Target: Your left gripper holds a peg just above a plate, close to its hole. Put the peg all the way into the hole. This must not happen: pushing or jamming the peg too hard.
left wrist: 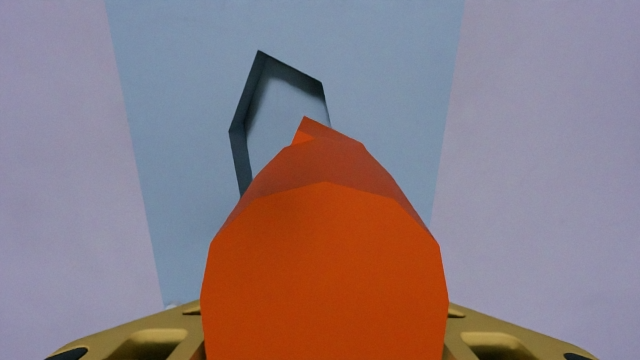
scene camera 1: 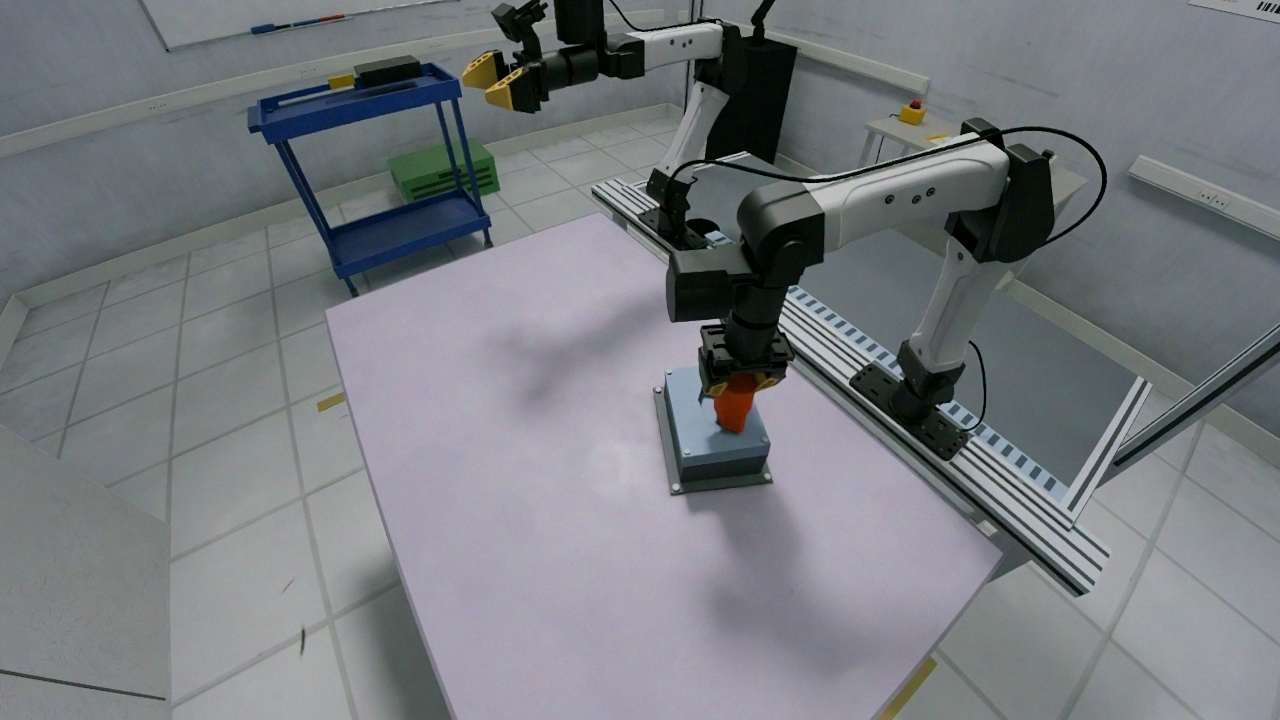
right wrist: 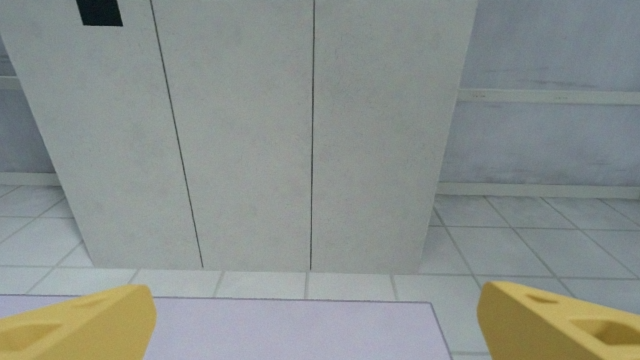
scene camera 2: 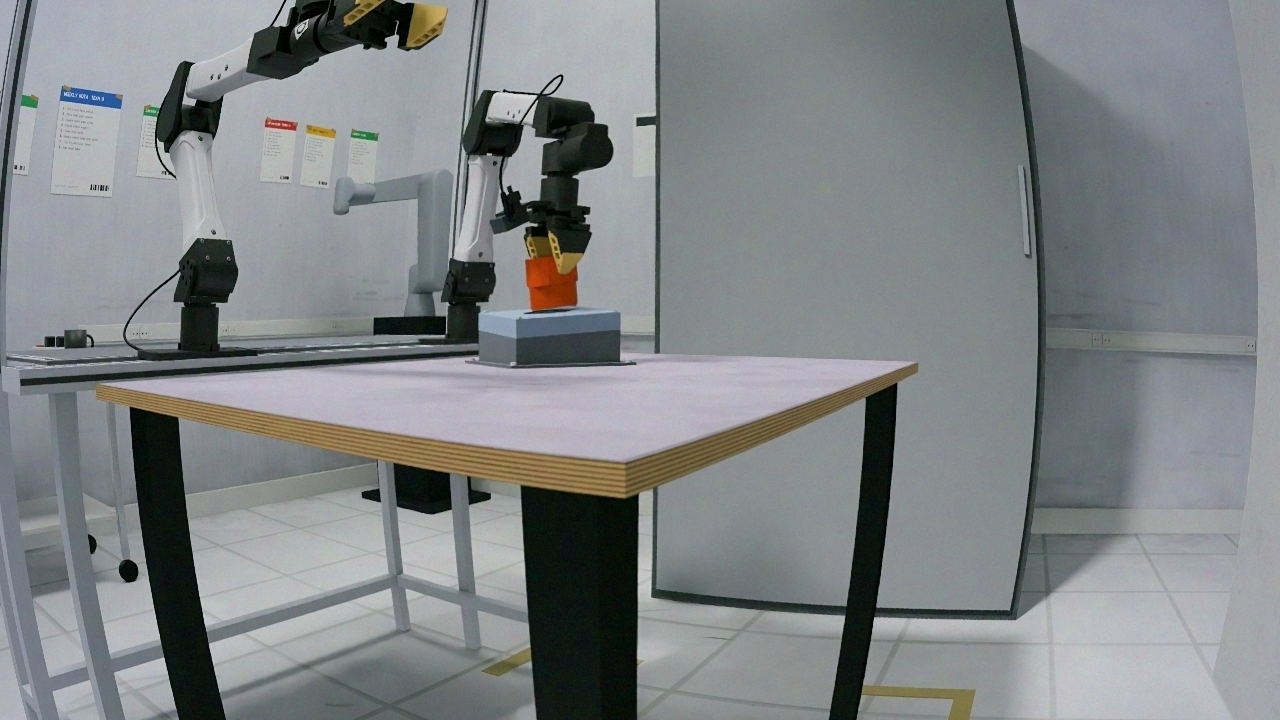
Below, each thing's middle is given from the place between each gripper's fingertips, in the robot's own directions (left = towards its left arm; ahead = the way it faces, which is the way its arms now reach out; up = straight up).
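Labels:
Blue-grey plate (scene camera 1: 709,442): 2 cm to the right of my left hand, 8 cm below it. Bolted flange (scene camera 2: 602,348): 2 cm to the right of my left hand, 10 cm below it. Orange peg (scene camera 2: 548,289): 2 cm below my left hand. Going by their middles, of the things named here the orange peg is the nearest to my left hand.
My right gripper (scene camera 1: 473,89): 49 cm to the right of the orange peg, 11 cm past it, 30 cm above it. Blue-grey plate: 47 cm to the left of my right hand, 10 cm behind it, 35 cm below it. Bolted flange: 47 cm to the left of my right hand, 10 cm behind it, 38 cm below it.

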